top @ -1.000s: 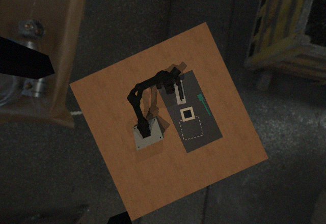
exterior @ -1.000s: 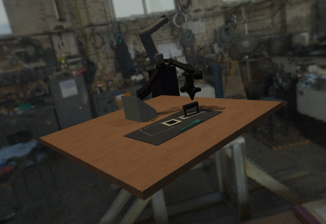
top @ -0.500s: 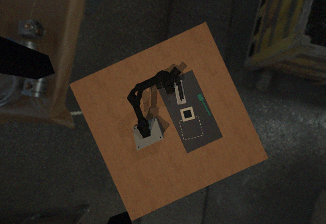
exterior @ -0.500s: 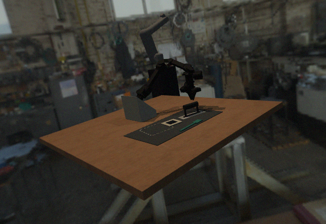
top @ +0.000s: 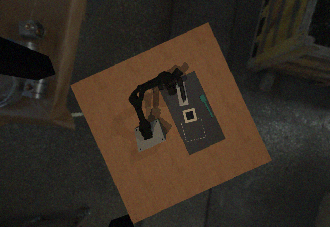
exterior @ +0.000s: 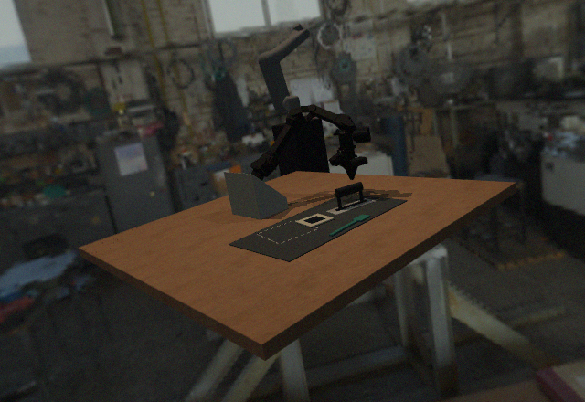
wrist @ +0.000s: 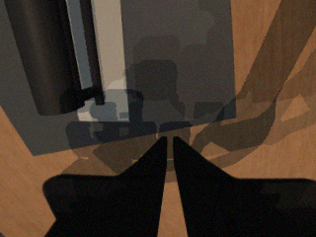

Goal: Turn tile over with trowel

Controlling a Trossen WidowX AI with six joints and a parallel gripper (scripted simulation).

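Now: the trowel 8 cm ahead of my gripper tip, 8 cm to the right of it and 4 cm below it. Also, from my gripper tip: green flat tool 24 cm ahead, 25 cm to the right, 8 cm below; then tile 8 cm ahead, 30 cm to the right, 8 cm below.
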